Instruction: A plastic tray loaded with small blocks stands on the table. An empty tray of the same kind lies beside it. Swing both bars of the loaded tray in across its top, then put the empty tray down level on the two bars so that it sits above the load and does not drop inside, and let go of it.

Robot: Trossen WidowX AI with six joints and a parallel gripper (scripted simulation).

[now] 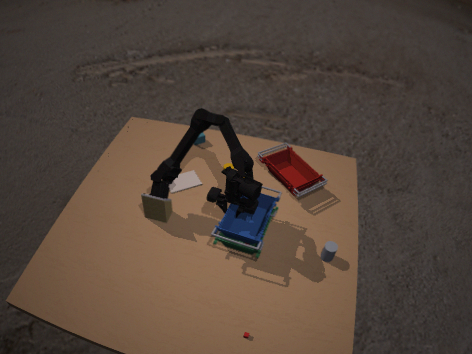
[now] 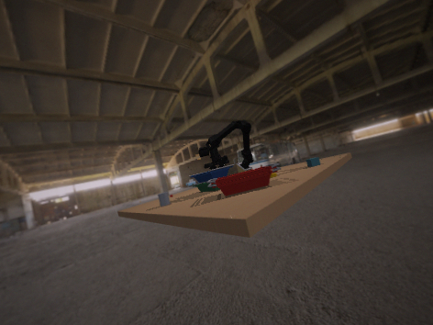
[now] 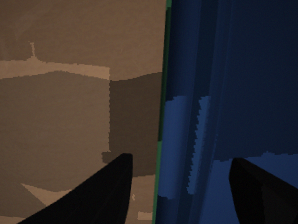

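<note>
Now: the blue tray 7 cm ahead of my gripper tip, 1 cm to the right of it and 3 cm above it. Also, from my gripper tip: grey cylinder (41 cm ahead, 4 cm to the right, 4 cm below); teal block (31 cm behind, 51 cm to the left, 6 cm below); white sheet (28 cm behind, 20 cm to the left, 8 cm below).
</note>
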